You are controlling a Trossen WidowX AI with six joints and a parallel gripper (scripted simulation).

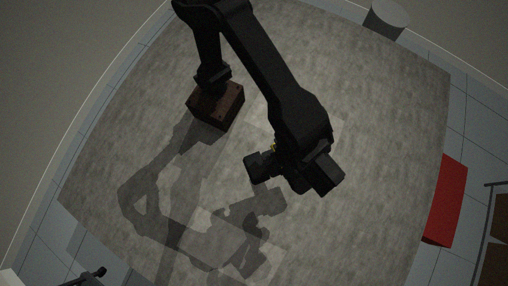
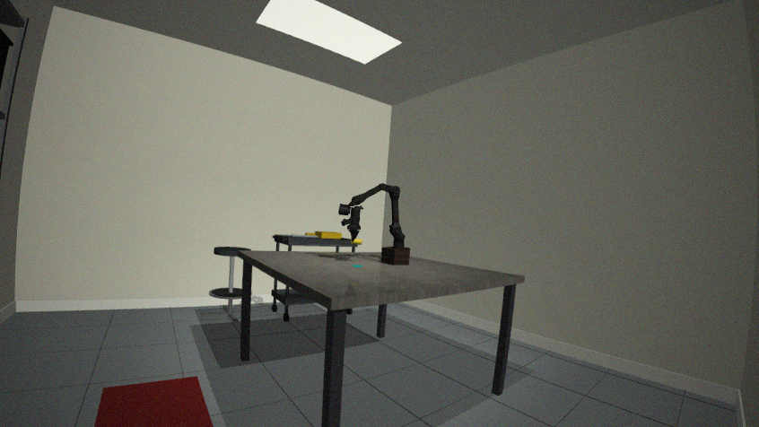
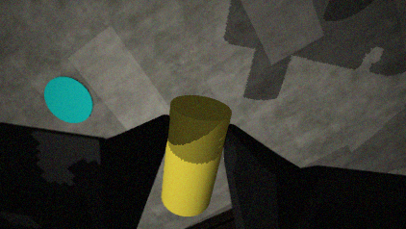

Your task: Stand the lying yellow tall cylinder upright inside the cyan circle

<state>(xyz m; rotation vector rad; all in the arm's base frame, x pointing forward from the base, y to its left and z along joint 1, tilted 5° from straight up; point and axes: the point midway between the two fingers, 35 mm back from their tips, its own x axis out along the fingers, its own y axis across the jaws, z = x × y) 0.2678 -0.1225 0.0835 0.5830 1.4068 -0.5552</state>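
The yellow cylinder lies 20 mm behind my gripper tip and 10 mm to the left of it. Also, from my gripper tip: cyan circle (150 mm to the left, 130 mm below, 60 mm ahead).
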